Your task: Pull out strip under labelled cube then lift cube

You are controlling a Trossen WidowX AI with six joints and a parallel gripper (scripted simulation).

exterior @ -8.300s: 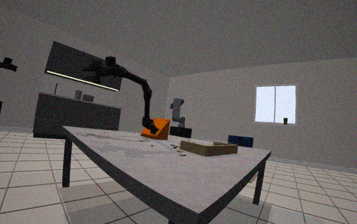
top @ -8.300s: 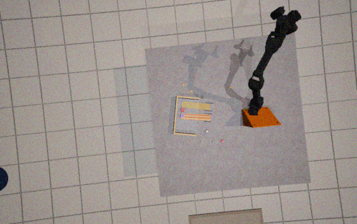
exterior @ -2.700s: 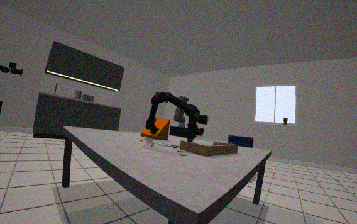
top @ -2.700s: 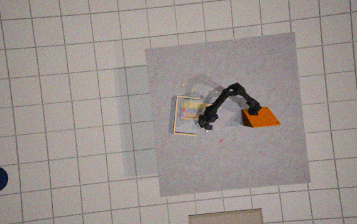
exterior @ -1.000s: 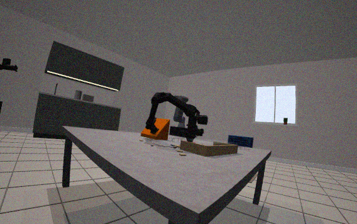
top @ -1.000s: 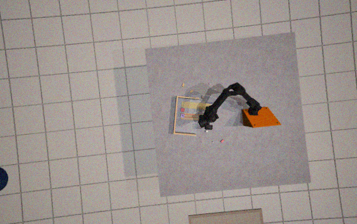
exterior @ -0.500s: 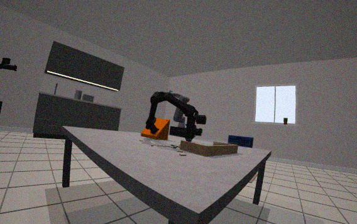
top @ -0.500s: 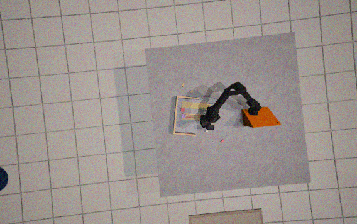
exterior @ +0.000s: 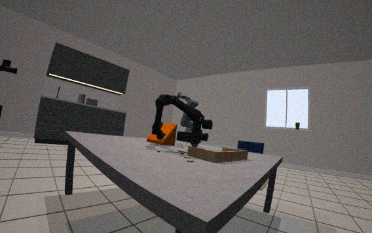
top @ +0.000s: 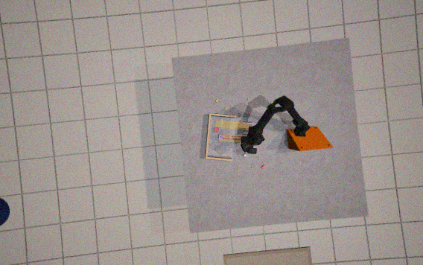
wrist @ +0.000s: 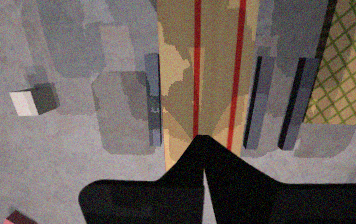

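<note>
My gripper tip is now 22 cm short of the purple cube, 2 cm to the left of it and 2 cm below it. Also, from my gripper tip: pink piece 20 cm to the left, 10 cm behind.
</note>
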